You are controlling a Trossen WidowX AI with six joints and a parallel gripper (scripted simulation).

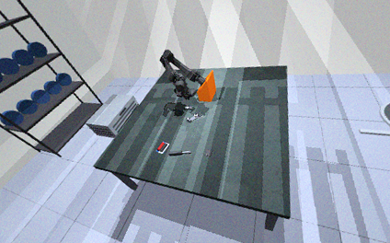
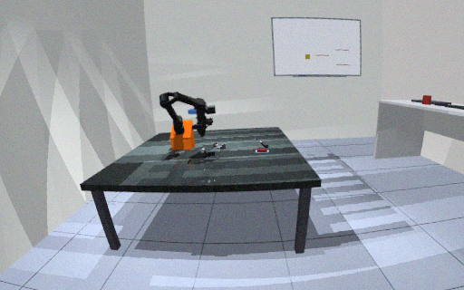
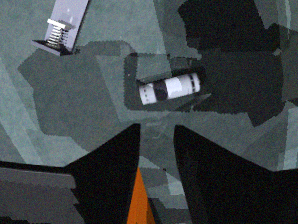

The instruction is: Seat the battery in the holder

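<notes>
My gripper tip is now 9 cm above the battery and 2 cm to the left of it. Round my gripper tip: small dark square 41 cm ahead, 24 cm to the left, 10 cm below; screwdriver 44 cm ahead, 9 cm below, 5 cm to the left.
</notes>
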